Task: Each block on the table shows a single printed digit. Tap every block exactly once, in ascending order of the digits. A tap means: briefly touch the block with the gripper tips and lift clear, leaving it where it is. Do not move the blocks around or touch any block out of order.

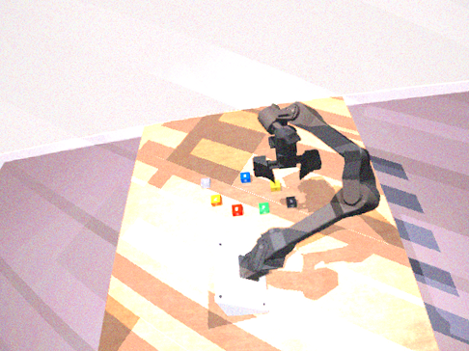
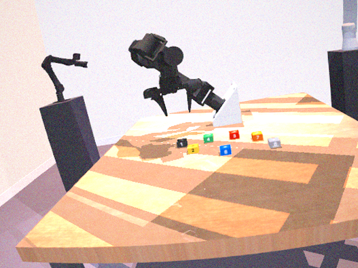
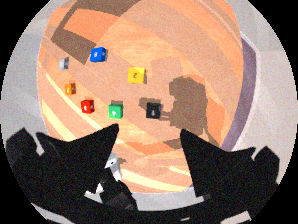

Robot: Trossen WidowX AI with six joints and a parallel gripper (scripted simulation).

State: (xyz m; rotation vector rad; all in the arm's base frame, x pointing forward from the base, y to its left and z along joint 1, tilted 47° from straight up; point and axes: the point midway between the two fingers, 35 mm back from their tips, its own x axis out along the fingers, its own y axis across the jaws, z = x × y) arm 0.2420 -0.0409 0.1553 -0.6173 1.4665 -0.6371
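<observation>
Right now the dark grey block is 1 cm behind my gripper tip, 1 cm to the right of it and 10 cm below it. Also, from my gripper tip: green block 2 cm behind, 8 cm to the left, 10 cm below; then red block 1 cm behind, 17 cm to the left, 10 cm below; then blue block 12 cm ahead, 13 cm to the left, 10 cm below.
</observation>
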